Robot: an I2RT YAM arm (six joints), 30 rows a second.
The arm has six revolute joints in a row. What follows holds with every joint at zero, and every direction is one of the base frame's.
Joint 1 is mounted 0.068 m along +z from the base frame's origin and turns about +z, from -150 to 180 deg.
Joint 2 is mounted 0.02 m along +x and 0.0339 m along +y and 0.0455 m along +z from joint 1 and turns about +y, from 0 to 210 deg.
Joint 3 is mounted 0.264 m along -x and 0.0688 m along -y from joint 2 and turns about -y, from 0 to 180 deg.
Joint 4 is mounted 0.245 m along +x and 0.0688 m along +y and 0.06 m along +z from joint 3 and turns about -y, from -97 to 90 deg.
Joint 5 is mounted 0.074 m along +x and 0.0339 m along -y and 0.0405 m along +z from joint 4 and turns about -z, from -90 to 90 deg.
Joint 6 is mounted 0.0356 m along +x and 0.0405 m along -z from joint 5 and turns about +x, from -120 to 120 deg.
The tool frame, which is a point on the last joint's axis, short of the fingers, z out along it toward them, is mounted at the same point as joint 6; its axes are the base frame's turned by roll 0, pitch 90 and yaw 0 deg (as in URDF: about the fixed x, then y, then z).
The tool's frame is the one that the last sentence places.
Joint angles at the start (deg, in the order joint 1, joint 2, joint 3, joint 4, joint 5, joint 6): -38.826 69.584 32.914 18.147 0.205 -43.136
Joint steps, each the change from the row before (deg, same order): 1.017 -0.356 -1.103 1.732 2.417 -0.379; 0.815 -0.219 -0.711 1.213 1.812 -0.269; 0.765 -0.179 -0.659 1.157 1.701 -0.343; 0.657 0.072 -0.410 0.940 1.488 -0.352; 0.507 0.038 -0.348 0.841 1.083 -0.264; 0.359 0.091 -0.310 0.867 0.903 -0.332; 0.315 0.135 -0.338 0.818 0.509 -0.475; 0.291 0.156 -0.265 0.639 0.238 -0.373
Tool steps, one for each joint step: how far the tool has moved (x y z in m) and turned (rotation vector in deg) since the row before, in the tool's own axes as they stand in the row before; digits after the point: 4 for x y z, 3 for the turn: -0.0004 0.0040 -0.0016 1.736 0.273 -0.669; -0.0007 0.0028 -0.0012 1.255 0.182 -0.465; -0.0007 0.0026 -0.0012 1.178 0.172 -0.497; -0.0007 0.0022 -0.0004 0.945 0.257 -0.476; -0.0006 0.0016 -0.0004 0.753 0.083 -0.333; -0.0003 0.0012 -0.0002 0.729 0.056 -0.350; -0.0001 0.0015 -0.0001 0.395 -0.103 -0.494; -0.0002 0.0015 0.0000 0.132 -0.190 -0.405
